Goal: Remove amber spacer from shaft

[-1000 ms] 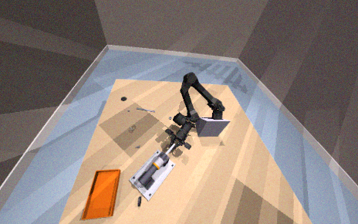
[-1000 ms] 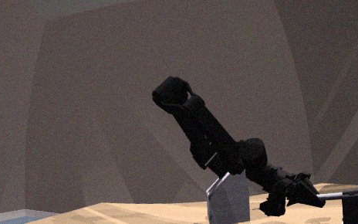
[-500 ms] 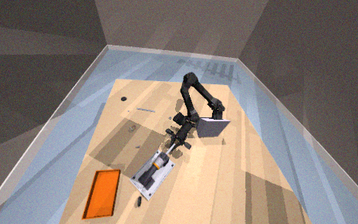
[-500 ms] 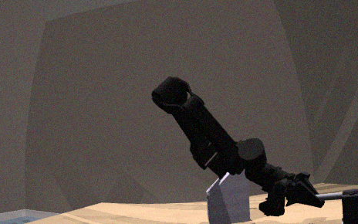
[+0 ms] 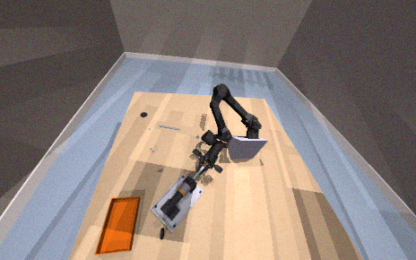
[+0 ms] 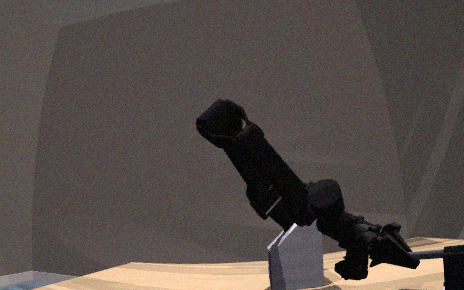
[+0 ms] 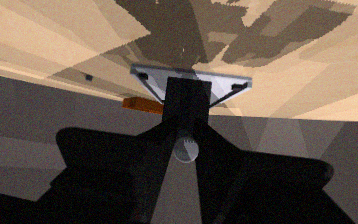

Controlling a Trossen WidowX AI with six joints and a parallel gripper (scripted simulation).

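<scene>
The grey shaft is 4 cm to the left of my gripper tip, 4 cm ahead of it and 2 cm above it. Round my gripper tip: orange tray 34 cm ahead, 19 cm to the left, 5 cm below.
</scene>
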